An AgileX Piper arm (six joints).
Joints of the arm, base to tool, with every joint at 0 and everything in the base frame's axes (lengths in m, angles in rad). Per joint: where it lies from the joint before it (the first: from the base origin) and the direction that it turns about. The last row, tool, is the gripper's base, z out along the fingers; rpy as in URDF.
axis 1: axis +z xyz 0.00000 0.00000 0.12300
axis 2: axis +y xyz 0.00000 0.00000 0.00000
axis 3: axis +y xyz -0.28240 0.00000 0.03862
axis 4: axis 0.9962 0 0.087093 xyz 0.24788 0.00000 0.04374
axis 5: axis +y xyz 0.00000 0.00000 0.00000
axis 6: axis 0.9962 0 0.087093 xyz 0.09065 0.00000 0.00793
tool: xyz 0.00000 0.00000 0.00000 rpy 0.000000 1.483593 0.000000
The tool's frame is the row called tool.
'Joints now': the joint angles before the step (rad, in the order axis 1, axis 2, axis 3, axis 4, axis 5, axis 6). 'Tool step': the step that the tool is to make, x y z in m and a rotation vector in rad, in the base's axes. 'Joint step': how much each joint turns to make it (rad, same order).
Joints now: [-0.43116 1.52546 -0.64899 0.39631 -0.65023 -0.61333]
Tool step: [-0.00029 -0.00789 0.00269 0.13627 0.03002 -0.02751]
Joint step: [-0.03221 -0.01428 -0.04650 0.05884 0.16623 0.02116]
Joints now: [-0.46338 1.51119 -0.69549 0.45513 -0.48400 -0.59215]
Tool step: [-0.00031 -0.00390 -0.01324 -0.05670 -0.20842 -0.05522]
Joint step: [0.00212 0.08275 0.06472 -0.10371 -0.33584 0.21711]
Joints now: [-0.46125 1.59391 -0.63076 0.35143 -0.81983 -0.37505]
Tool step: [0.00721 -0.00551 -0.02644 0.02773 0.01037 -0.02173]
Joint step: [-0.00003 0.10576 0.00000 0.00185 -0.07786 0.04230]
